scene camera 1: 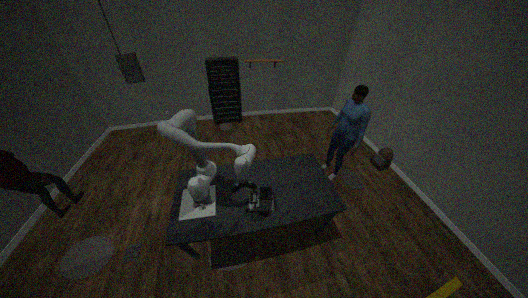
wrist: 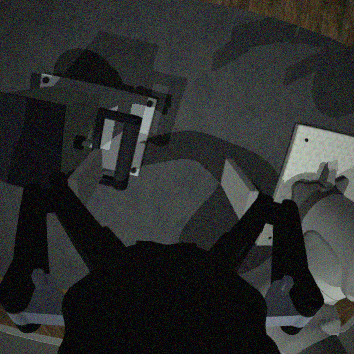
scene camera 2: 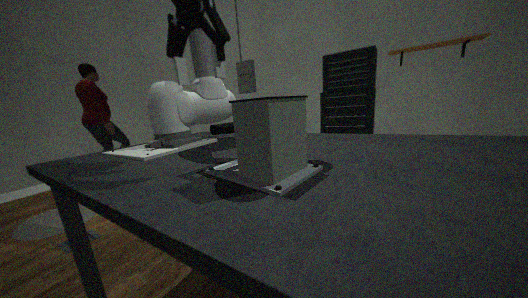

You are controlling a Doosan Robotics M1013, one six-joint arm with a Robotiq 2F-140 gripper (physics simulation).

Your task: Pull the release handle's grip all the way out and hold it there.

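The release handle's grip, a black rectangular loop point(wrist: 129, 155), stands out from the box on the side toward the arm's base; a short rod joins them. The box point(scene camera 1: 266, 193) point(scene camera 2: 287, 140) point(wrist: 37, 140) is grey with a dark top and sits on a pale bolted plate point(scene camera 2: 295, 180) point(wrist: 149, 115). In the second scene view the box hides most of the grip's area. My gripper point(scene camera 1: 243, 187) point(scene camera 2: 201, 69) point(wrist: 163, 166) is wide open and empty, above the grip's level. In the wrist view one fingertip overlaps the grip's near left edge, and the other is well to its right.
The box stands on a dark table point(scene camera 1: 305, 185) point(scene camera 2: 400, 200). The arm's white base plate point(scene camera 1: 186, 211) point(scene camera 2: 135, 153) point(wrist: 320, 145) lies to one side of it. A person in blue point(scene camera 1: 351, 122) stands beyond the table; a person in red point(scene camera 1: 15, 172) point(scene camera 2: 93, 102) is on the other side.
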